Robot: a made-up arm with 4 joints.
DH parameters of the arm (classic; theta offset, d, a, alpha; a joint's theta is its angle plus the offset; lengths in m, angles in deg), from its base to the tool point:
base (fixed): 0 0 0 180
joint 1: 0 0.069 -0.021 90
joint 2: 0 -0.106 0.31 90
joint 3: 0 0.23 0.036 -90
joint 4: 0 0.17 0.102 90
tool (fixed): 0 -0.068 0 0
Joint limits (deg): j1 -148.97..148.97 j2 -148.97..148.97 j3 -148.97..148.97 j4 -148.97..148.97
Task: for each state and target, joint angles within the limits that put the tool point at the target. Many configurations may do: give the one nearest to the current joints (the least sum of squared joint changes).
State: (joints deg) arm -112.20 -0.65 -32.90 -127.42
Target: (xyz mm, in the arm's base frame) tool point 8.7 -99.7 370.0
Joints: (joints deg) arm -133.67 -47.07 3.77 -148.97
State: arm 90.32 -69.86 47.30 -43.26
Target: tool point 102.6 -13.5 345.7
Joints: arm 97.97 -38.59 46.52 -75.42
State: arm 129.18 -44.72 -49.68 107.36
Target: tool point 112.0 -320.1 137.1
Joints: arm 80.65 -8.58 -42.30 106.10
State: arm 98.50 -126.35 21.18 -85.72
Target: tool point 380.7 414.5 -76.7
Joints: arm 126.40 -144.00 -1.71 -82.85
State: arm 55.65 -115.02 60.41 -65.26
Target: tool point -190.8 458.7 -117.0
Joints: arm 55.30 -144.61 26.42 -73.37
